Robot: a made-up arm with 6 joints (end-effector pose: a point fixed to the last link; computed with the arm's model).
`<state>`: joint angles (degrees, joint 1 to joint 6).
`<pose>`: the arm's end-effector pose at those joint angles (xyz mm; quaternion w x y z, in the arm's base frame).
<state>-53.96 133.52 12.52 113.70 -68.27 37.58</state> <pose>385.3 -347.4 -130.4 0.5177 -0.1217 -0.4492 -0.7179</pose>
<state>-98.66 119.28 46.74 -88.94 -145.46 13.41</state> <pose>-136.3 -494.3 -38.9 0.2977 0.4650 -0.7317 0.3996</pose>
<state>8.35 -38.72 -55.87 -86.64 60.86 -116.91</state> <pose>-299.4 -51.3 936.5 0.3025 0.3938 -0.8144 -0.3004</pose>
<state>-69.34 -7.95 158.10 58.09 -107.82 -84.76</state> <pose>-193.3 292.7 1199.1 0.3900 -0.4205 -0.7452 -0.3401</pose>
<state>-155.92 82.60 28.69 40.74 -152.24 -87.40</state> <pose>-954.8 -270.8 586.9 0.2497 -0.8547 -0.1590 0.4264</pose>
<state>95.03 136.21 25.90 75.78 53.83 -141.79</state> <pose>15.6 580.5 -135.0 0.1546 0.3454 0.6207 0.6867</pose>
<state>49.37 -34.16 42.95 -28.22 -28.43 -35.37</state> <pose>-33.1 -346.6 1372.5 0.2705 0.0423 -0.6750 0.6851</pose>
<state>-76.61 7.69 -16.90 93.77 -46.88 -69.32</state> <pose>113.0 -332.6 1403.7 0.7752 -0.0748 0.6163 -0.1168</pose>
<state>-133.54 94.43 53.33 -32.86 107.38 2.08</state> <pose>-671.4 -450.0 318.7 0.3205 -0.5286 0.4553 -0.6408</pose>
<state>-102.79 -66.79 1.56 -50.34 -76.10 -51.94</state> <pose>-94.3 484.2 1053.4 0.9306 -0.1478 -0.3335 0.0294</pose>
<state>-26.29 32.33 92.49 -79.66 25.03 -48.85</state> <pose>549.5 -342.1 1262.6 0.3214 0.0024 -0.9369 0.1378</pose>
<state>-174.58 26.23 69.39 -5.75 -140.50 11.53</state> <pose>-544.3 163.4 1423.4 0.8131 0.4630 -0.0783 -0.3441</pose>
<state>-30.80 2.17 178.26 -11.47 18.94 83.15</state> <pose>-210.0 -100.6 1354.6 0.0608 -0.4658 -0.2318 -0.8519</pose>
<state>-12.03 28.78 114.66 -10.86 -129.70 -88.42</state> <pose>307.4 -282.0 1467.1 0.9046 0.2961 -0.1155 0.2840</pose>
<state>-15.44 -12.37 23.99 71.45 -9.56 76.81</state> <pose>-105.4 0.6 1552.2 0.0354 0.6738 -0.7380 -0.0099</pose>
